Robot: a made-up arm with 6 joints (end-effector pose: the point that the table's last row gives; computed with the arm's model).
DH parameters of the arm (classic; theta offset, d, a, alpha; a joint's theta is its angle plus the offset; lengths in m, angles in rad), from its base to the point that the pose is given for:
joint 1: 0 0.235 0 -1.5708
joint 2: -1.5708 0 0.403 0
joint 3: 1.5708 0.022 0 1.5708
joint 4: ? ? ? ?
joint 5: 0 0 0 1.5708
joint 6: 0 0.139 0 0
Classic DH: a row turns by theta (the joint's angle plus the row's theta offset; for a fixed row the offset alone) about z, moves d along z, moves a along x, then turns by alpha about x.
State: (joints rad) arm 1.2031 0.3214 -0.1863 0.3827 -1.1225 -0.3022
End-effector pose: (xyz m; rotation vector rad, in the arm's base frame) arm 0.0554 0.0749 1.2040 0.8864 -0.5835 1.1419
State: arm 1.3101 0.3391 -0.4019 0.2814 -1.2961 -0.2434
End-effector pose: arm 0.0072 -0.0319 1.1596 1.1427 -0.8950 1.1339
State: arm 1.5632 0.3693 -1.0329 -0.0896 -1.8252 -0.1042
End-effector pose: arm -0.0360 -0.2561 0.9072 1.8495 -1.7687 0.5017
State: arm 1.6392 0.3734 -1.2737 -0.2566 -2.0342 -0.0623
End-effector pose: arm -0.0341 -0.2863 0.7980 2.0017 -2.0186 -0.0097
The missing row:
joint 4: 0 0.516 0 -1.5708
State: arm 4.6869 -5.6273 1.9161 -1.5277 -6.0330 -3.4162
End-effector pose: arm -0.0276 -0.5949 0.0056 2.5847 0.1716 -0.4172
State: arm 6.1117 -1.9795 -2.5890 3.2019 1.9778 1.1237
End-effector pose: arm 0.1056 -0.0038 0.1348 0.3023 -0.1386 -2.1900
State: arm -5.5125 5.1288 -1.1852 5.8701 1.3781 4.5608
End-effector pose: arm -0.5837 -0.6125 0.1105 1.0554 0.0905 -0.7422
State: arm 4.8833 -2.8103 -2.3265 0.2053 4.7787 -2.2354
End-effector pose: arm 0.0434 -0.2884 0.1939 -0.4512 0.3372 2.6489
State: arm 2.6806 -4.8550 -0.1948 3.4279 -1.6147 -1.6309
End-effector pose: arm -0.8549 0.3563 0.3354 1.5796 -2.2478 -0.1544
